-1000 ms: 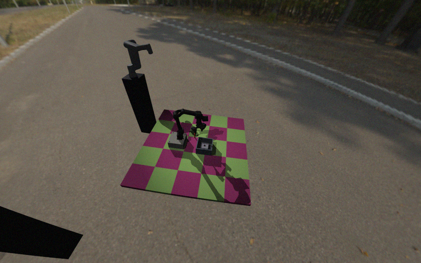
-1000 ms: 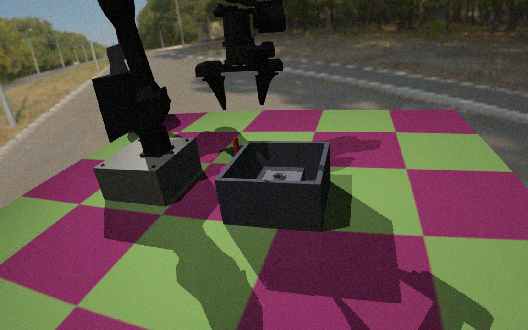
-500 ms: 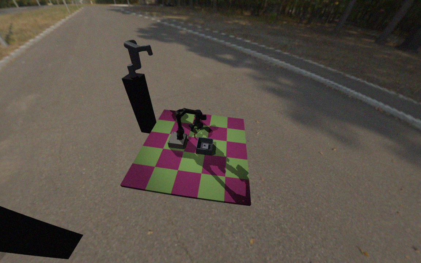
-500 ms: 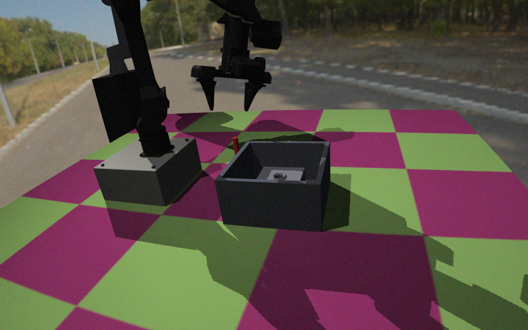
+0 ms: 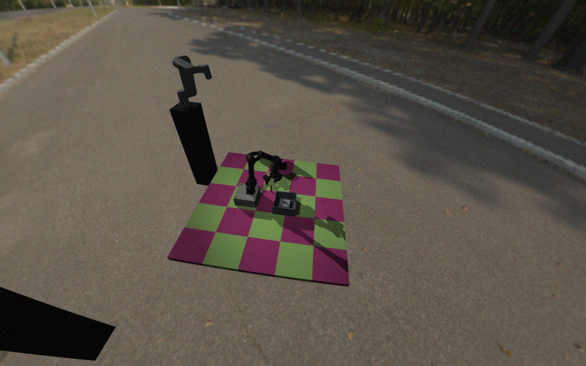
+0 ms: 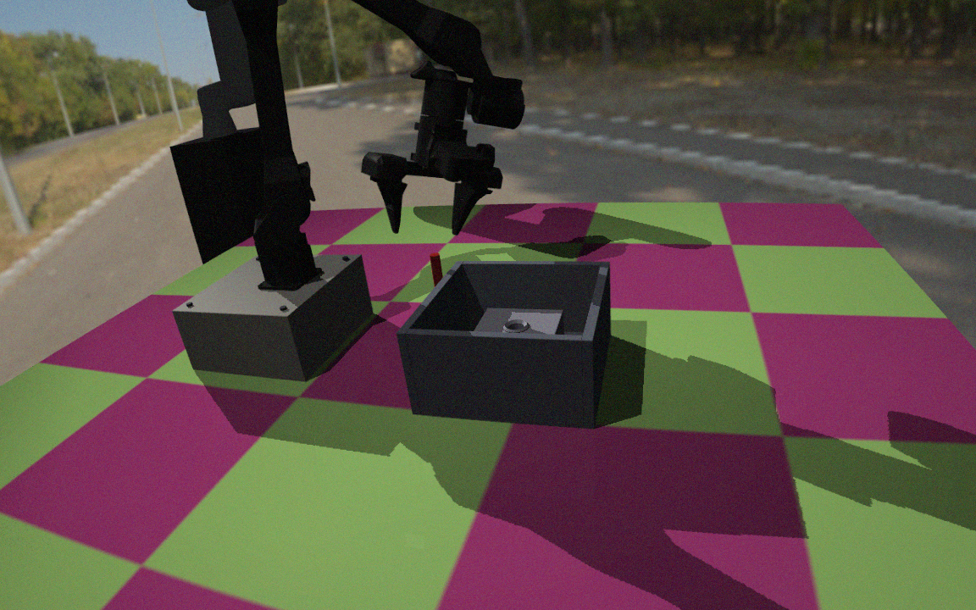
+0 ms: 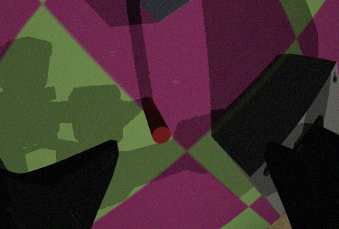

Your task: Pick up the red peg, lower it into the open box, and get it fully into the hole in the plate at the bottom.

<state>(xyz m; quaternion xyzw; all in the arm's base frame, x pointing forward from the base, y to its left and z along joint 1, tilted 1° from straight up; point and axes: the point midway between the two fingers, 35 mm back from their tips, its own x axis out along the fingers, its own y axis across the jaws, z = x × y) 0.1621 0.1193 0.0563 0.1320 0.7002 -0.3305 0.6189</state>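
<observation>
The red peg is 8 cm below my gripper tip and 1 cm to the left of it. Round my gripper tip: grey plate 16 cm ahead, 14 cm to the right, 7 cm below; dark grey box 16 cm ahead, 14 cm to the right, 9 cm below.
</observation>
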